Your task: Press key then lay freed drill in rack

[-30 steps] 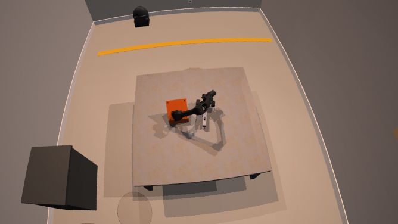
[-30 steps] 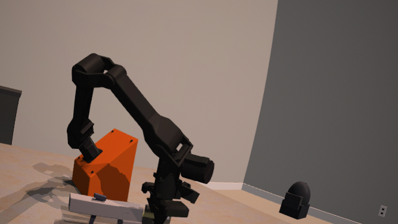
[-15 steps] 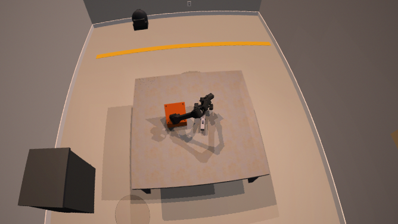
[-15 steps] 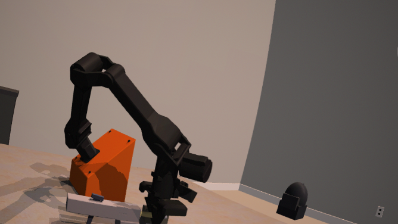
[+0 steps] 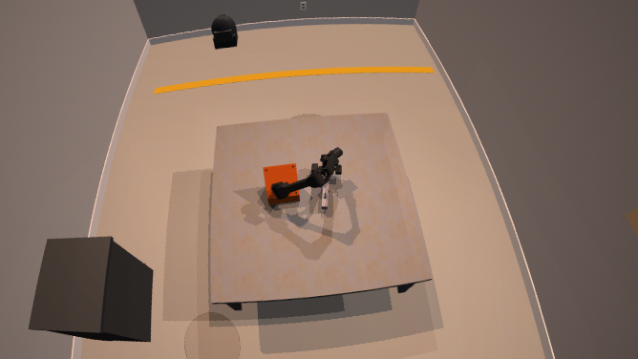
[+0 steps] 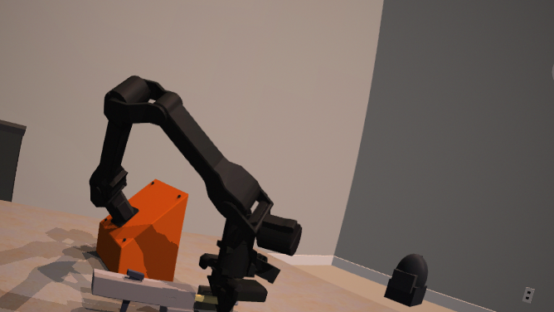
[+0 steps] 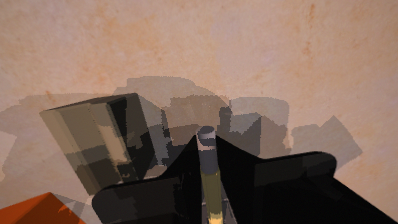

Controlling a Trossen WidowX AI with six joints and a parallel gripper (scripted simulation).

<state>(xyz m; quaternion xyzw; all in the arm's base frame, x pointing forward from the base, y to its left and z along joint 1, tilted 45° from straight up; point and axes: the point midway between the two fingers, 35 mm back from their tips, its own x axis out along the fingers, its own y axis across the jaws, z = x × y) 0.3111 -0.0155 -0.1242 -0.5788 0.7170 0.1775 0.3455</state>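
Right now my gripper tip is 1 cm past the drill, 4 cm to the left of it and 3 cm below it. The rest, counted from my gripper tip: olive-grey rack: 7 cm behind, 4 cm to the left; then key: 5 cm behind, 17 cm to the right, 4 cm above.
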